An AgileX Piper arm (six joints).
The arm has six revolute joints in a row. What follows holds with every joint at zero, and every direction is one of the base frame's. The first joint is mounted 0.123 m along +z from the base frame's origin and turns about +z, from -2.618 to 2.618 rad. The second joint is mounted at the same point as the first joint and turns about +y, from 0 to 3.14 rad. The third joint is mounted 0.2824 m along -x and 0.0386 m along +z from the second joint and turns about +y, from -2.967 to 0 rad. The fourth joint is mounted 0.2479 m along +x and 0.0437 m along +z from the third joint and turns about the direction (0.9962, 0, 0.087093), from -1.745 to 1.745 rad. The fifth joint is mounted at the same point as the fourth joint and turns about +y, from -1.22 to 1.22 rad. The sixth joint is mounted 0.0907 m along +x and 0.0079 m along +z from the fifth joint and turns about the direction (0.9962, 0, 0.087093), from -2.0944 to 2.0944 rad. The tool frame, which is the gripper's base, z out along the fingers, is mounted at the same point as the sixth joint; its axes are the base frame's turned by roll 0, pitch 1.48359 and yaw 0 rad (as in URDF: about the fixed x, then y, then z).
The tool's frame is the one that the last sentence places.
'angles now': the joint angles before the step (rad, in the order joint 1, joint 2, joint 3, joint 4, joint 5, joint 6). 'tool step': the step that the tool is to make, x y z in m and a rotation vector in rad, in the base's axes. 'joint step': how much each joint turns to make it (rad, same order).
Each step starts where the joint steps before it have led.
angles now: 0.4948 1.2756 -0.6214 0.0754 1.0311 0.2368
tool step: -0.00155 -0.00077 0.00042 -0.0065 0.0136 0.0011
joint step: 0.0000 -0.0021 0.0000 0.0000 0.0172 -0.0001
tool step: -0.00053 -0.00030 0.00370 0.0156 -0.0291 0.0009
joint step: 0.0000 -0.0215 0.0000 0.0004 -0.0115 -0.0019
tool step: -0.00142 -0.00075 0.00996 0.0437 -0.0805 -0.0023
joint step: 0.0000 -0.0570 0.0000 0.0018 -0.0346 -0.0009
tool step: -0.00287 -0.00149 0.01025 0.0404 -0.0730 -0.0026
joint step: 0.0000 -0.0586 0.0000 0.0020 -0.0250 0.0000
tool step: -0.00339 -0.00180 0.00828 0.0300 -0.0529 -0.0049
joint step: 0.0000 -0.0483 0.0000 0.0011 -0.0128 0.0036
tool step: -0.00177 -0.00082 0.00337 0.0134 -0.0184 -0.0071
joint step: 0.0000 -0.0202 0.0000 0.0017 -0.0028 0.0065
